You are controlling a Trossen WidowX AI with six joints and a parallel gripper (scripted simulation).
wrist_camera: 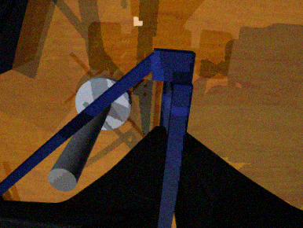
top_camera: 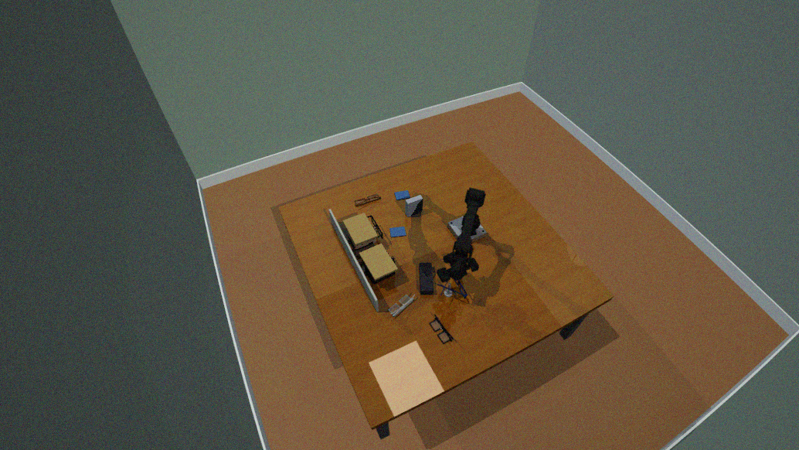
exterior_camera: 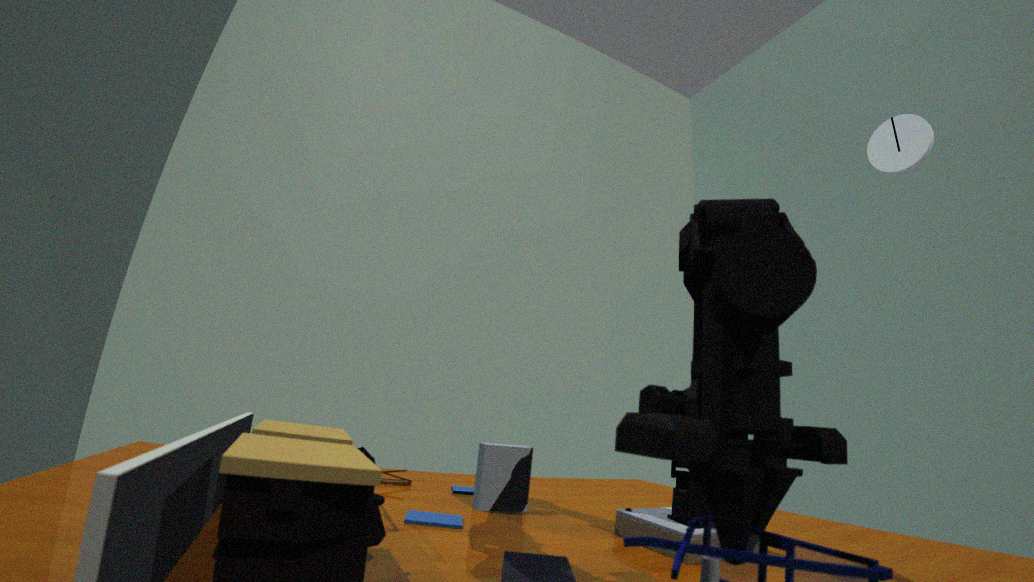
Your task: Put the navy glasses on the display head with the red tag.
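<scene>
Right now my gripper tip is 40 mm short of the small grey peg, 20 mm to the right of it and 50 mm above it. Also, from my gripper tip: grey block: 50 mm ahead, 510 mm to the right, 20 mm below; display head: 300 mm ahead, 190 mm to the right, 20 mm below; dark case: 120 mm ahead, 80 mm to the right, 60 mm below.
</scene>
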